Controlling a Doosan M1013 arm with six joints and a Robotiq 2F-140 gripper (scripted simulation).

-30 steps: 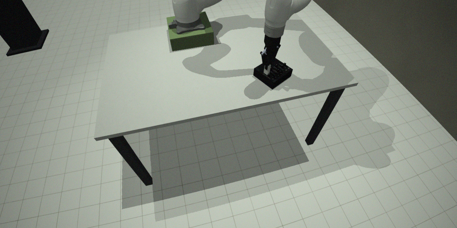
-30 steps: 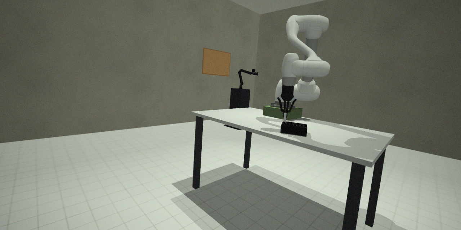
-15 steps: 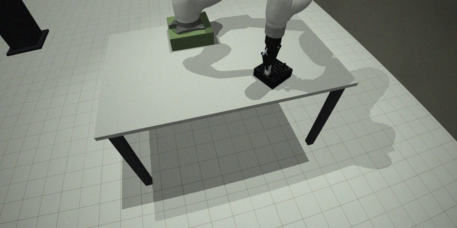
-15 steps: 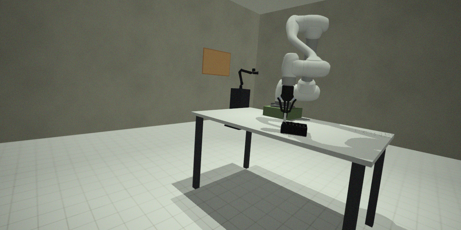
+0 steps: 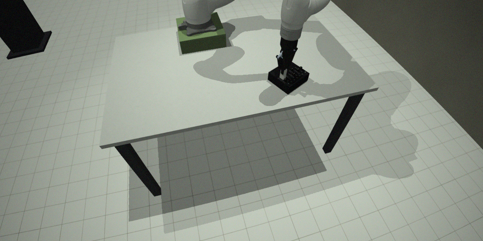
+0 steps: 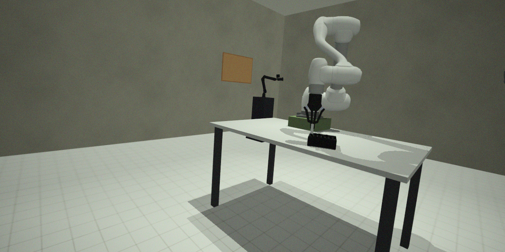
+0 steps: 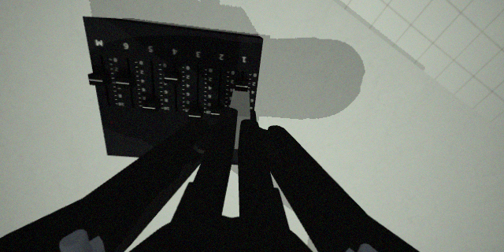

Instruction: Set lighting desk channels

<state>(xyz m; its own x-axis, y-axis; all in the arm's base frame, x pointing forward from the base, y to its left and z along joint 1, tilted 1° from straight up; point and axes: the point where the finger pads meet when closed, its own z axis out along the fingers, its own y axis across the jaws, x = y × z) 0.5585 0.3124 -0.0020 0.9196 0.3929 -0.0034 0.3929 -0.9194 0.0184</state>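
The channel 1 fader cap is 2 cm ahead of my hand, 1 cm to the left of it and 3 cm below it. The rest, counted from my hand: channel 3 fader cap 3 cm behind, 3 cm to the left, 3 cm below; channel 4 fader cap 1 cm behind, 7 cm to the left, 3 cm below; channel 2 fader cap 2 cm behind, 2 cm to the left, 3 cm below.
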